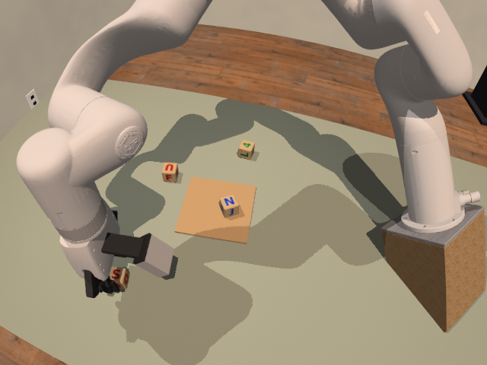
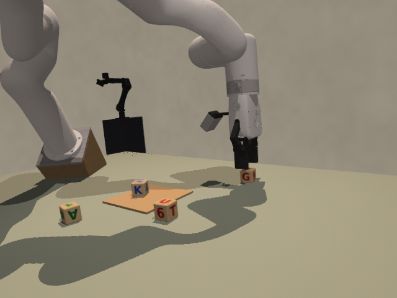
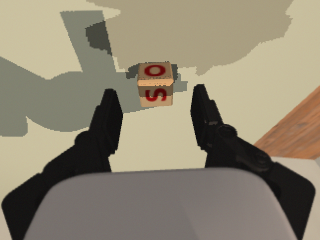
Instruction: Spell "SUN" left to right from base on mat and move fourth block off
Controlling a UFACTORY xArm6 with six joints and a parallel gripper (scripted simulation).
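Right now my hand is 40 mm above the S block. Also, from my hand: U block 40 mm behind, 260 mm to the right, 40 mm below; then tan mat 150 mm behind, 180 mm to the right, 50 mm below; then N block 180 mm behind, 180 mm to the right, 40 mm below.
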